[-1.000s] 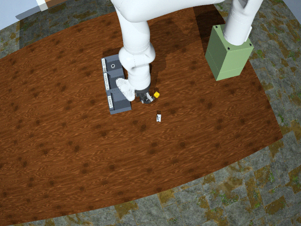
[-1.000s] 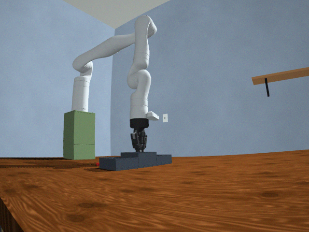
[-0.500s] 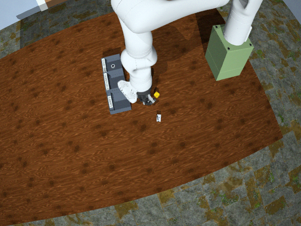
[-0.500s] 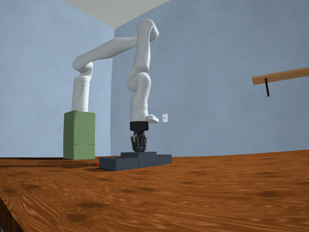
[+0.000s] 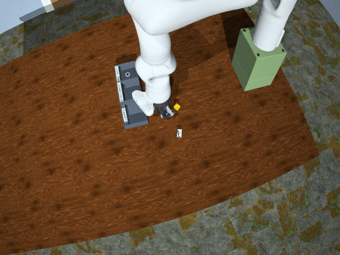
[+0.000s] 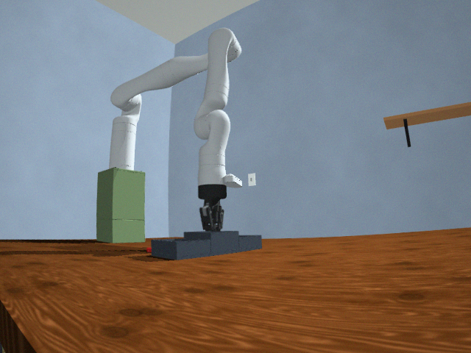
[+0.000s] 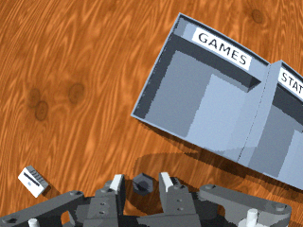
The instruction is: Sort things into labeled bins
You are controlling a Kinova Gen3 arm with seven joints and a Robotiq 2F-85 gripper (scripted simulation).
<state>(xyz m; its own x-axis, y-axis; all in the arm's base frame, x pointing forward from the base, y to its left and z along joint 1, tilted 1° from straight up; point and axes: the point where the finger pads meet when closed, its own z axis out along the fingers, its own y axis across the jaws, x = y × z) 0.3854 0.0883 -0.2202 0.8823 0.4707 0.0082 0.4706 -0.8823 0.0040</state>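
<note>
My gripper is now 2 cm above the dark nut. From my hand the other things lie so: green marker 13 cm to the right, 3 cm behind, 1 cm below; yellow die 6 cm behind, 1 cm below; white domino 9 cm to the left, 5 cm behind, 1 cm below.
</note>
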